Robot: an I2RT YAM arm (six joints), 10 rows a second.
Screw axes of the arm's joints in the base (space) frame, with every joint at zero. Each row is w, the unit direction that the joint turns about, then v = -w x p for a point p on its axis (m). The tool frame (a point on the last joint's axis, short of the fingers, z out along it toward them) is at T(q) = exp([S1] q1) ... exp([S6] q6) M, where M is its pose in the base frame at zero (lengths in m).
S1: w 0 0 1 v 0 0 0
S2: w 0 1 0 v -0.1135 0 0.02
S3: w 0 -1 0 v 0.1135 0 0.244
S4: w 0 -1 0 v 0.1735 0 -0.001
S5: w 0 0 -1 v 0 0.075 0
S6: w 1 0 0 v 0 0.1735 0
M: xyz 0.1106 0 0.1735 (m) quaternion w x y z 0.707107 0 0.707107 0
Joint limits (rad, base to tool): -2.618..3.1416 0..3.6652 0..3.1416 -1.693..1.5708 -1.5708..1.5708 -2.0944..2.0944
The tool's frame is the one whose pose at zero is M.
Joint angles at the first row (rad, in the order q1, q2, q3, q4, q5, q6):
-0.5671, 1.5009, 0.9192, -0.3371, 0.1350, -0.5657
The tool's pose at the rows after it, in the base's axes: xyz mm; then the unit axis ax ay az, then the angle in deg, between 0 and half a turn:
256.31, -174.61, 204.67, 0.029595, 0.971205, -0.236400, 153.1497
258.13, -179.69, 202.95, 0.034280, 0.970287, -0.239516, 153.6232
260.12, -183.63, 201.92, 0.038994, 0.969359, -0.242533, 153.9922
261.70, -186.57, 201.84, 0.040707, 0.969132, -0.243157, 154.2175
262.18, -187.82, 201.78, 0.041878, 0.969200, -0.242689, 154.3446
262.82, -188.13, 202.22, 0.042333, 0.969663, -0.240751, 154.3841
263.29, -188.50, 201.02, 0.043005, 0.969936, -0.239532, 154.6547
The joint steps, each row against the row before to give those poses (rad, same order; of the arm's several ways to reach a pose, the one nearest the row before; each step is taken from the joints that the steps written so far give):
-0.0148, 0.0187, 0.0135, 0.0061, 0.0057, -0.0030
-0.0096, 0.0200, 0.0124, 0.0053, 0.0065, -0.0019
-0.0060, 0.0167, 0.0122, 0.0031, 0.0076, 0.0014
-0.0046, 0.0120, 0.0121, -0.0021, 0.0014, -0.0014
-0.0024, 0.0049, 0.0052, -0.0026, -0.0002, 0.0003
0.0001, 0.0027, 0.0055, -0.0057, -0.0022, 0.0020
0.0000, 0.0052, 0.0016, -0.0018, 0.0011, 0.0014

